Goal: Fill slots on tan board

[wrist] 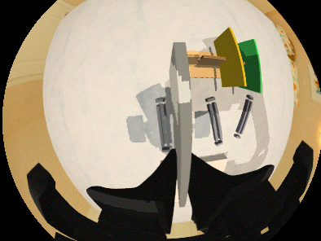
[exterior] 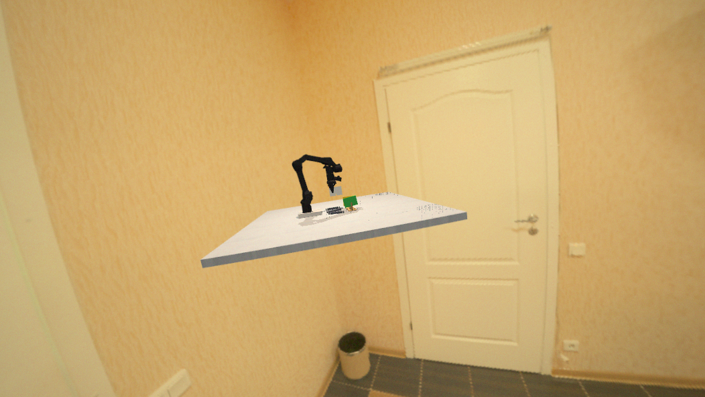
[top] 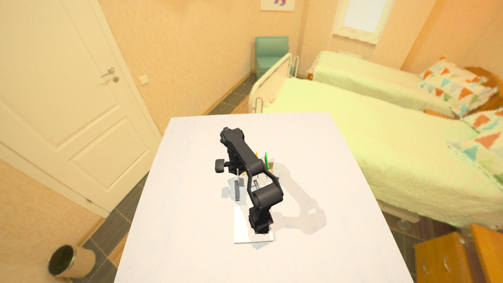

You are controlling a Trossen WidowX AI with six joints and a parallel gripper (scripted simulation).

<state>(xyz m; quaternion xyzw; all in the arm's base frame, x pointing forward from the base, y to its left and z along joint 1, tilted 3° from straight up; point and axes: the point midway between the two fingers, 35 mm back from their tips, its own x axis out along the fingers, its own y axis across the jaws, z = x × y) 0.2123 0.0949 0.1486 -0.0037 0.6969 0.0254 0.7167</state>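
The yellow board is 110 mm ahead of my gripper tip, 100 mm to the right of it and 80 mm below it. Also, from my gripper tip: tan board (110 mm ahead, 100 mm to the right, 110 mm below); green board (120 mm ahead, 150 mm to the right, 80 mm below).
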